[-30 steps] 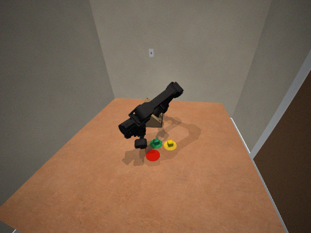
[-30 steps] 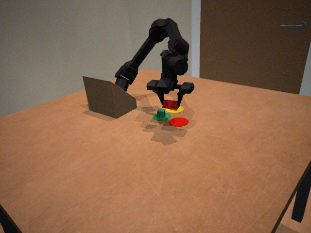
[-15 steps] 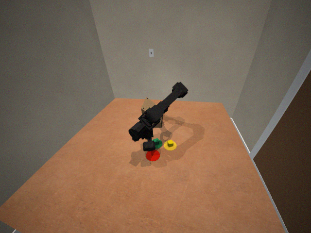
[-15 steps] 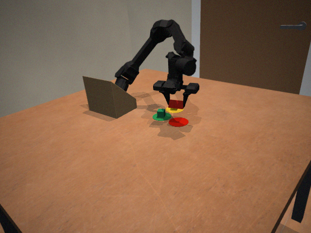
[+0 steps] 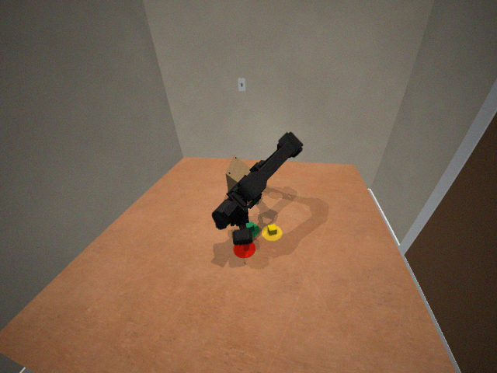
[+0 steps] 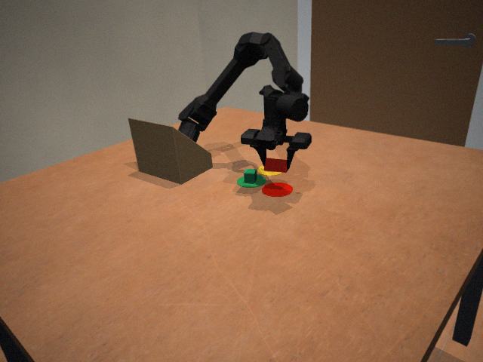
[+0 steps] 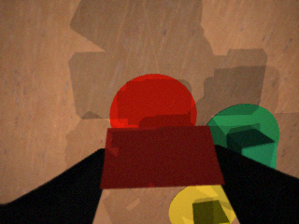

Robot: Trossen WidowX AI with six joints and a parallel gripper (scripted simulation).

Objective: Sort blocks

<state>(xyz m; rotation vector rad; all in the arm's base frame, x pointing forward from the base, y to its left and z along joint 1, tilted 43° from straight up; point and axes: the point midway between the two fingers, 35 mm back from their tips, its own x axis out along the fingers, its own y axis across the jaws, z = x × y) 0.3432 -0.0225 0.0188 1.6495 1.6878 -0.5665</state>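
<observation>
Now: the red circle 11 cm below my hand. From my hand the other things lie so: green circle (10 cm behind, 2 cm to the left, 11 cm below); then green block (10 cm behind, 2 cm to the left, 9 cm below); then red block (3 cm below).
</observation>
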